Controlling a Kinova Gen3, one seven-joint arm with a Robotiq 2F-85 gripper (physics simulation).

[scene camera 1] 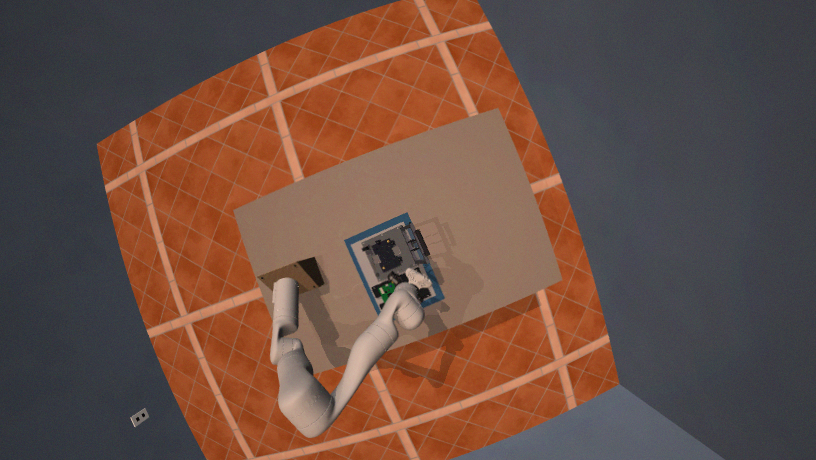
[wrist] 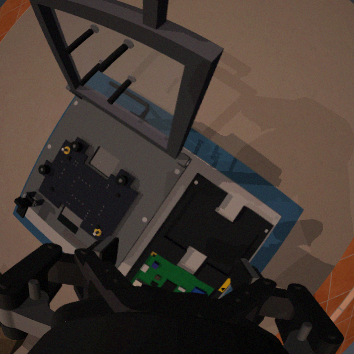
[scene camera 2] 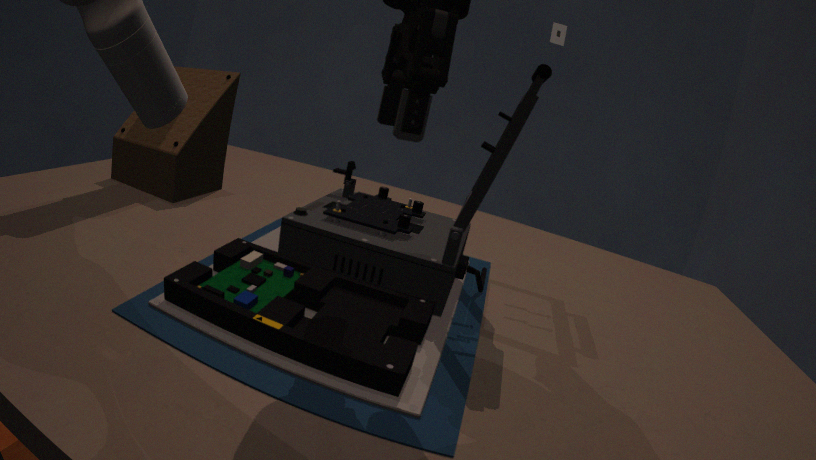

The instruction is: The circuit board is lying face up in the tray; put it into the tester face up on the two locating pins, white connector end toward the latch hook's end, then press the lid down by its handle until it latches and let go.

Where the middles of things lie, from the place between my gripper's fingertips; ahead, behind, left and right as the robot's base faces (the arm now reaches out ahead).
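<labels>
Relative to the green circuit board [scene camera 2: 252,282], my hand is 70 mm to the left of it, 80 mm past it and 150 mm above it. The tester lid [scene camera 2: 543,72] is 70 mm ahead of my hand, 140 mm to the left of it and 10 mm above it; the black pin plate [scene camera 2: 379,212] is 50 mm behind my hand, 120 mm to the left of it and 110 mm below it.
</labels>
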